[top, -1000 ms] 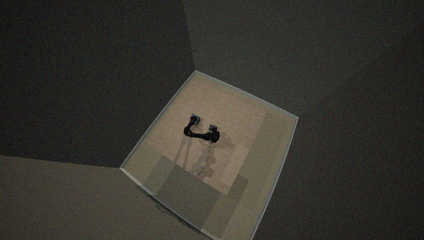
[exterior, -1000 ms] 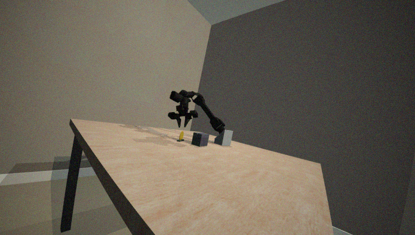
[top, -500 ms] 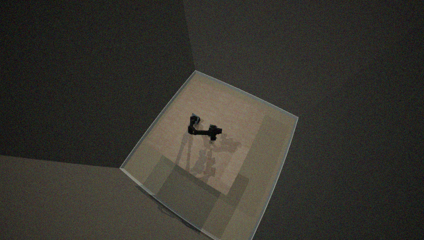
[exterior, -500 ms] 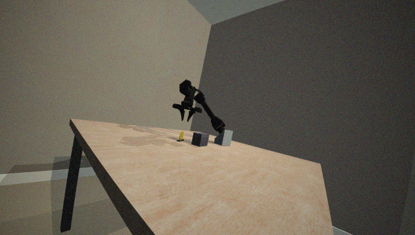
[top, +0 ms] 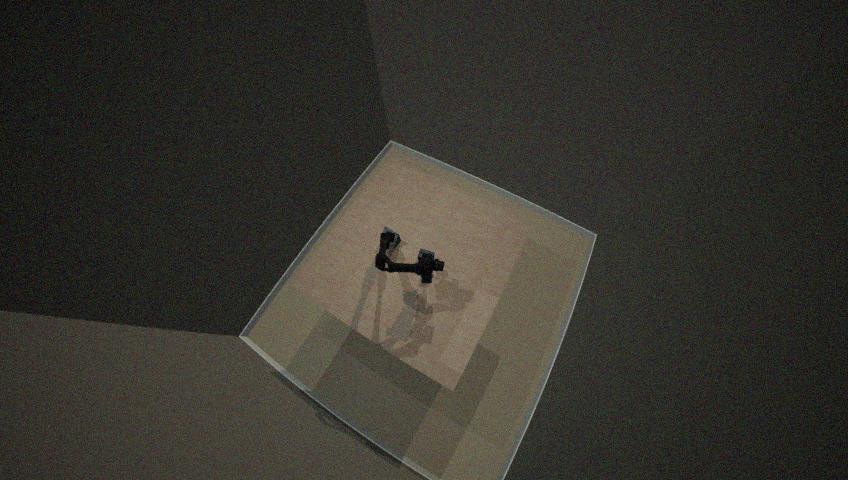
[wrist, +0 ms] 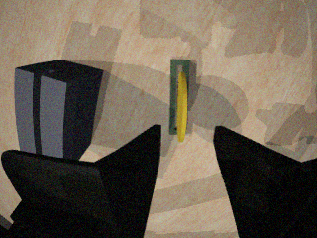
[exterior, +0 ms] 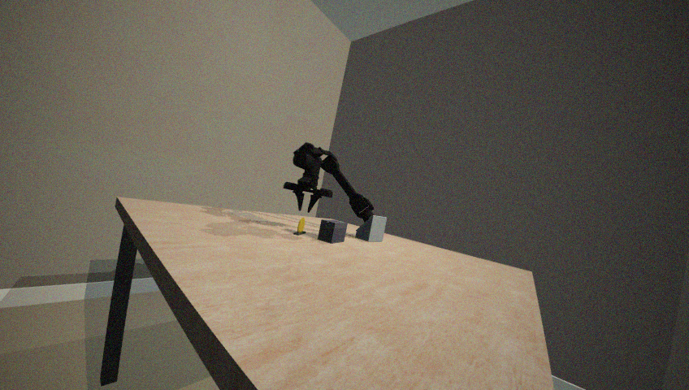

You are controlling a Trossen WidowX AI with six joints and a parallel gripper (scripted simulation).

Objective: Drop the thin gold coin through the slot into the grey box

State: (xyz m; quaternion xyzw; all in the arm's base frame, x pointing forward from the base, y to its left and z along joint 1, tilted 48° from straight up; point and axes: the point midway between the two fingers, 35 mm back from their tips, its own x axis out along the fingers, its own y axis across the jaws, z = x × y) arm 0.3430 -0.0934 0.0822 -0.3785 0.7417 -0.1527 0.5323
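Right now the gold coin is 60 mm below my gripper tip.
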